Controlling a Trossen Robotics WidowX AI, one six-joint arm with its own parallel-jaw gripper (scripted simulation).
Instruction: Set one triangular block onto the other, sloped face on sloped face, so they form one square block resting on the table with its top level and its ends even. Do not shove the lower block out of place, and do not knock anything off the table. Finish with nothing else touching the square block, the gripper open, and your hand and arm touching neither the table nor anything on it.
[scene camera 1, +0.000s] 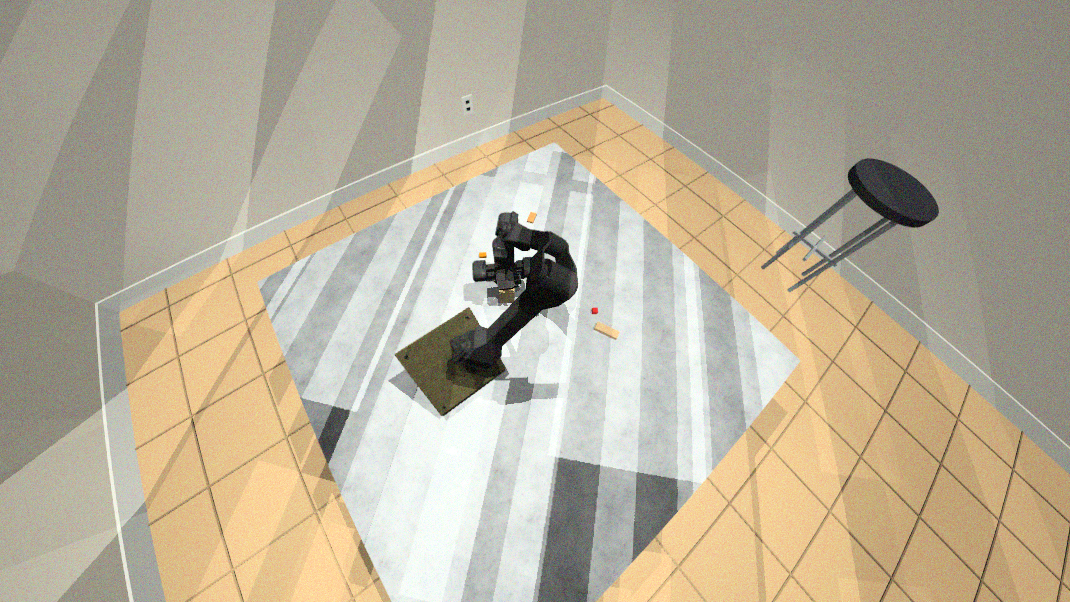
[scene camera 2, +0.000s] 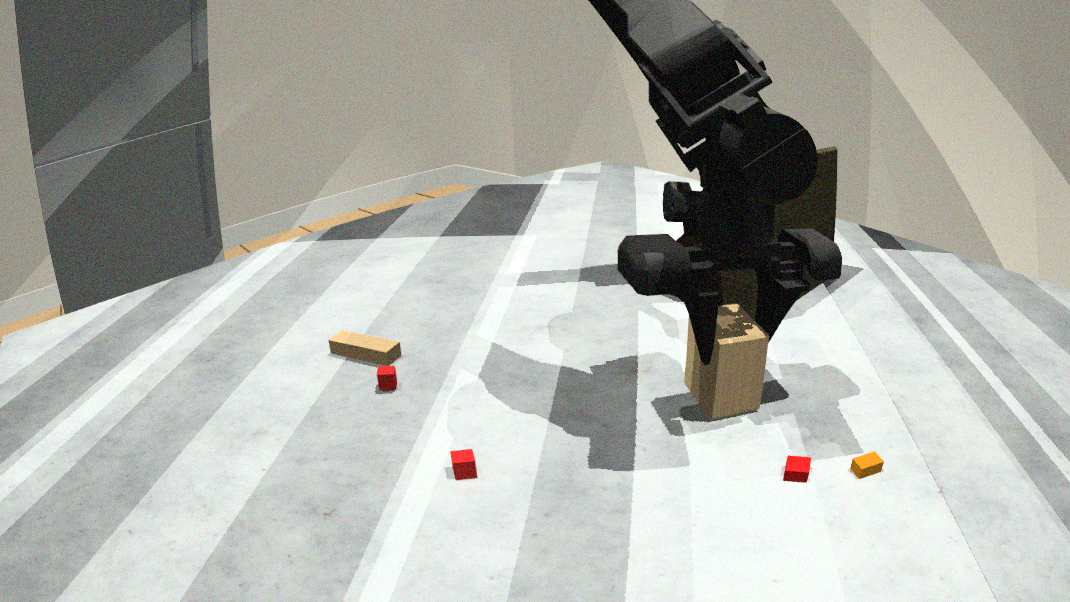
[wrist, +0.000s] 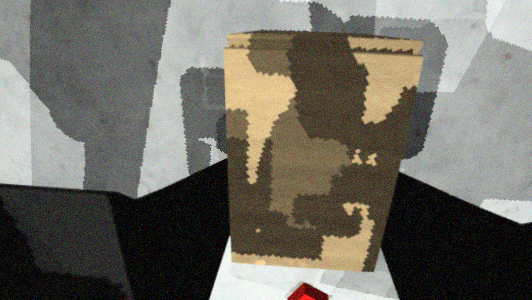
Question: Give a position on a flat tan plank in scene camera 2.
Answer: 382, 351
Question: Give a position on a triangular block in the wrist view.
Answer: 315, 138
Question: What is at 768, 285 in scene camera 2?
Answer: My gripper.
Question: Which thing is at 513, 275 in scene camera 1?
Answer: My gripper.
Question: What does my gripper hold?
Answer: A triangular block.
